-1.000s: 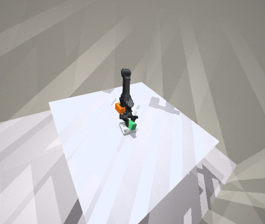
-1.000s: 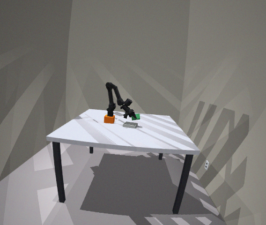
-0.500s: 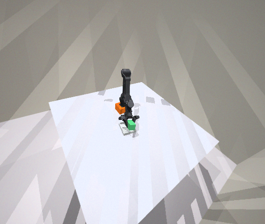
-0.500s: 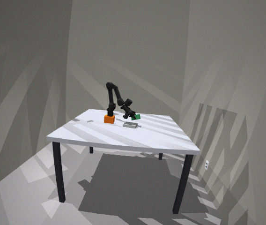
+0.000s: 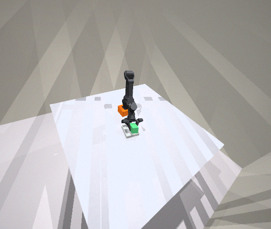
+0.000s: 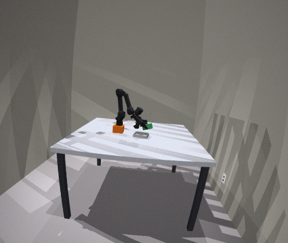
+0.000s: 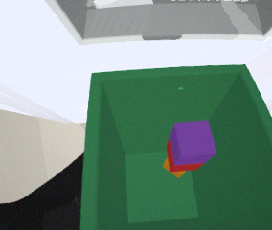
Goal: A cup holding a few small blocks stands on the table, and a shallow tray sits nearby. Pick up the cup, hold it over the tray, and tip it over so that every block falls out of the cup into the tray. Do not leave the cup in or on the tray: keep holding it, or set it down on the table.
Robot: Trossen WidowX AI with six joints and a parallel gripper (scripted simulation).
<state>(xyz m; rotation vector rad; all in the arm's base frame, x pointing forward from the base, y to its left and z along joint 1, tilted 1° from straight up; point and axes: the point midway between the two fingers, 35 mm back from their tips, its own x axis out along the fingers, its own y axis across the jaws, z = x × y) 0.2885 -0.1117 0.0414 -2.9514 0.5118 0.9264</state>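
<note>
Now: the red block 1 cm to the left of my gripper tip, 1 cm ahead of it and 1 cm above it. From my gripper tip the other things lie so: orange block 3 cm ahead, 2 cm above, 1 cm to the left; then green square cup 3 cm above, 1 cm ahead; then purple block 2 cm to the left.
</note>
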